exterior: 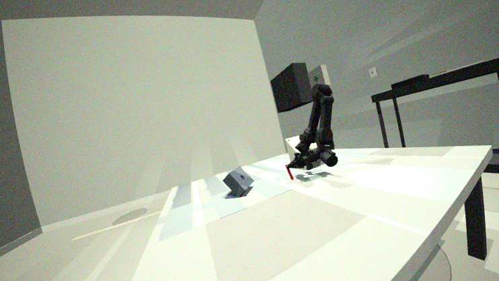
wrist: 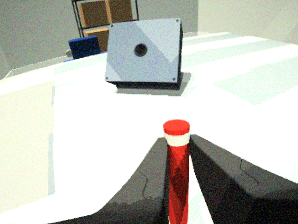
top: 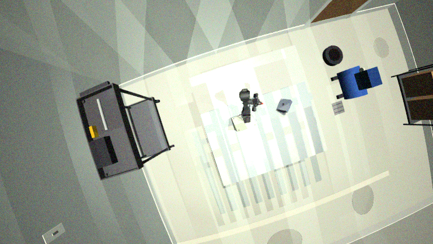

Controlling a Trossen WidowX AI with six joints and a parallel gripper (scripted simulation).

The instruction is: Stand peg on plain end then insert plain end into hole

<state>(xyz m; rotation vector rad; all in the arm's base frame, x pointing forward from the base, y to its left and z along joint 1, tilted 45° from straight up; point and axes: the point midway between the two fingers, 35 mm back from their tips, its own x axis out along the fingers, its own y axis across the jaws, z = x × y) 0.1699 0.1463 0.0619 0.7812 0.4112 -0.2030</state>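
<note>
The red peg is 10 mm below my gripper tip. The rest, counted from my gripper tip: sloped panel: 240 mm ahead, 70 mm to the right, 10 mm below.
</note>
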